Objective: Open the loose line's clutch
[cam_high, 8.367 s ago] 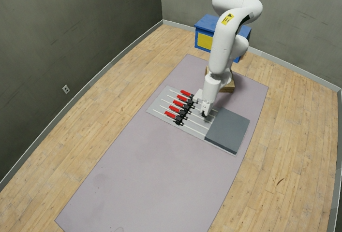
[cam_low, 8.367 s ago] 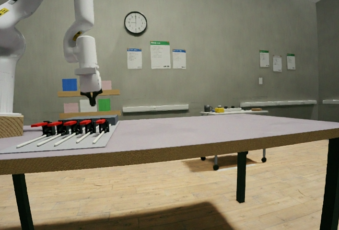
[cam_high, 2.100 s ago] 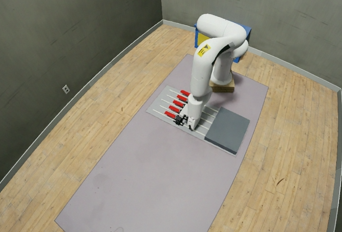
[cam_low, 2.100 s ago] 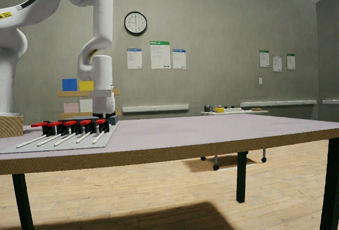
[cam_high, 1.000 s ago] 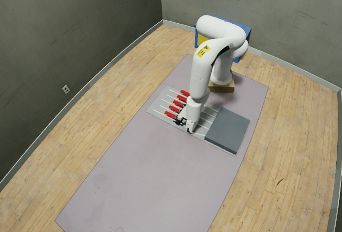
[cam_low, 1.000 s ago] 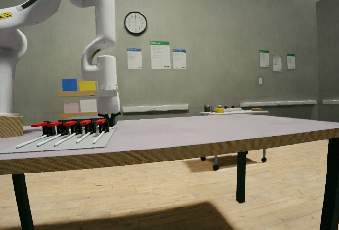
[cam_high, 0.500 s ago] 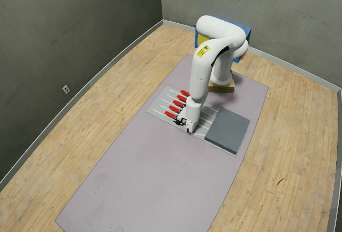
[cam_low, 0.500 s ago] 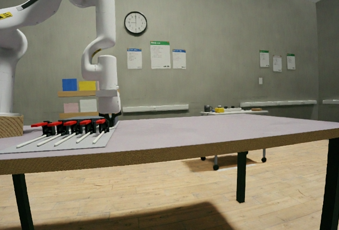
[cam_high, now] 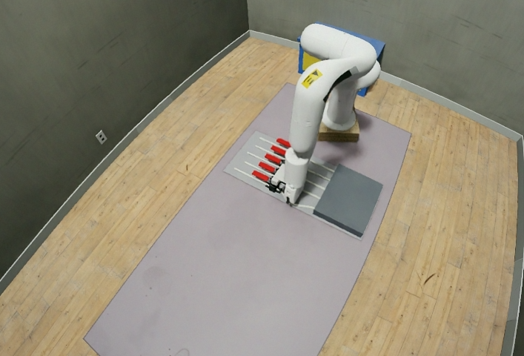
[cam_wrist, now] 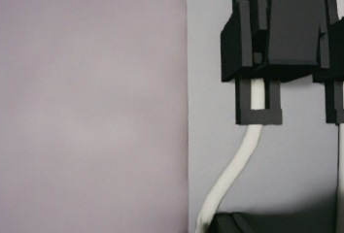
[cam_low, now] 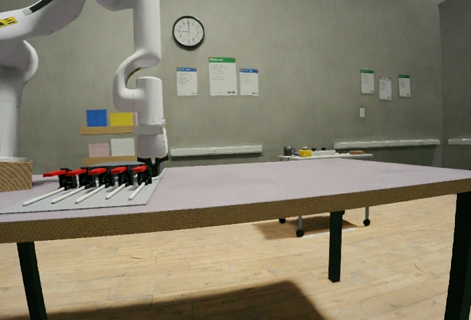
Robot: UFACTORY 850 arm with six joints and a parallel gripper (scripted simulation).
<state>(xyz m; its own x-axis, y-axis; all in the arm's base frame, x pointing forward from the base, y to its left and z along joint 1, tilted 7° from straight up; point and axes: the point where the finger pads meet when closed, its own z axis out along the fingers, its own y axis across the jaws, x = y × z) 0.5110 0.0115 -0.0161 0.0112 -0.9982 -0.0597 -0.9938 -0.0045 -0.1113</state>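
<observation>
Now: hand 12 cm past the light grey plate, 25 cm to the left of it and 2 cm above it.
</observation>
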